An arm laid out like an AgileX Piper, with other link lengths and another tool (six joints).
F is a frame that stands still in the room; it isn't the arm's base.
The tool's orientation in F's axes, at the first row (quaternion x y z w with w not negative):
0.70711, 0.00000, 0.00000, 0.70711
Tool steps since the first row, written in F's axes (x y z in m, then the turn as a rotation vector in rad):
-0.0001, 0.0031, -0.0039, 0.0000, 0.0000, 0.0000
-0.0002, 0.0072, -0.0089, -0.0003, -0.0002, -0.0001
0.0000, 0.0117, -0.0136, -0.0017, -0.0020, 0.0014
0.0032, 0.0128, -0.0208, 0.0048, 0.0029, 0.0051
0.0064, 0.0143, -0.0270, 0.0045, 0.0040, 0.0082
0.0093, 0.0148, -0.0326, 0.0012, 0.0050, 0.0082
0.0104, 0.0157, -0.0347, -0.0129, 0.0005, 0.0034
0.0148, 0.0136, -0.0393, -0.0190, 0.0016, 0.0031
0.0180, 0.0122, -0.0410, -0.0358, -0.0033, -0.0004
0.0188, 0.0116, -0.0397, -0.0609, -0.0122, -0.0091
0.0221, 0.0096, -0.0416, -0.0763, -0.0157, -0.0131
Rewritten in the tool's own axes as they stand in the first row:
-0.0001, -0.0039, -0.0031, 0.0000, 0.0000, 0.0000
-0.0002, -0.0089, -0.0072, -0.0003, -0.0001, 0.0002
0.0000, -0.0136, -0.0117, -0.0017, 0.0014, 0.0020
0.0032, -0.0208, -0.0128, 0.0048, 0.0051, -0.0029
0.0064, -0.0270, -0.0143, 0.0045, 0.0082, -0.0040
0.0093, -0.0326, -0.0148, 0.0012, 0.0082, -0.0050
0.0104, -0.0347, -0.0157, -0.0129, 0.0034, -0.0005
0.0148, -0.0393, -0.0136, -0.0190, 0.0031, -0.0016
0.0180, -0.0410, -0.0122, -0.0358, -0.0004, 0.0033
0.0188, -0.0397, -0.0116, -0.0609, -0.0091, 0.0122
0.0221, -0.0416, -0.0096, -0.0763, -0.0131, 0.0157

